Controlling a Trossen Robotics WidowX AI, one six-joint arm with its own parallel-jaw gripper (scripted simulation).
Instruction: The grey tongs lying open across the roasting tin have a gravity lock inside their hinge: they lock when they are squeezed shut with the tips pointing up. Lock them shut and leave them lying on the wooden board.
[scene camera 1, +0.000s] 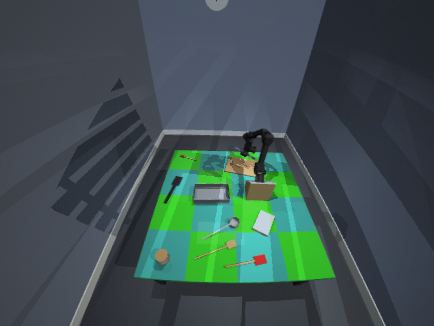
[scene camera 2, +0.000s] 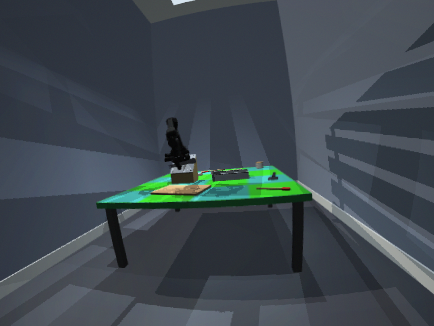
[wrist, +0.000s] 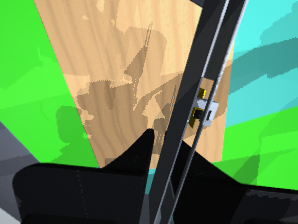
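A wooden board is here where I can see it, and so is a roasting tin. My own gripper is visible to me too.
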